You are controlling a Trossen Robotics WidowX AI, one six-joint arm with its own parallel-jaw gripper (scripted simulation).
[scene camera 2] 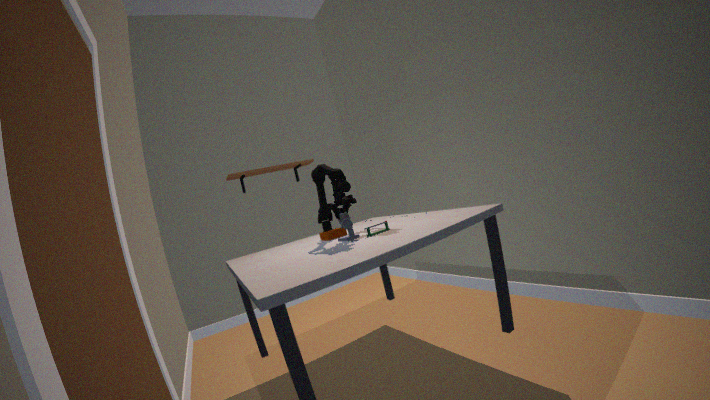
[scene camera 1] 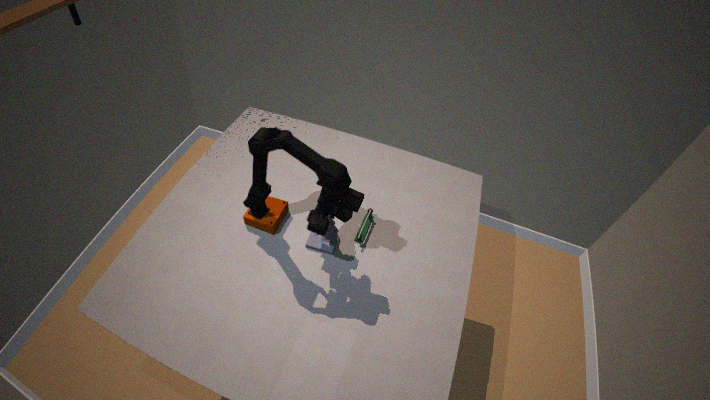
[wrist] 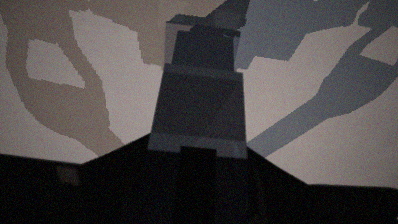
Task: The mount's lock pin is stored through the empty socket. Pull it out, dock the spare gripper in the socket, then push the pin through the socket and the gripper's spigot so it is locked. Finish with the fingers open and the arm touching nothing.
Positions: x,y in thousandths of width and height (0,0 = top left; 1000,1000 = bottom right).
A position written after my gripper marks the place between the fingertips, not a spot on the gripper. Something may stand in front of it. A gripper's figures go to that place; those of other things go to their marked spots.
My gripper (wrist: 489,627) is 12 cm from the lens. A spare gripper (wrist: 496,685): 8 cm from the lens.
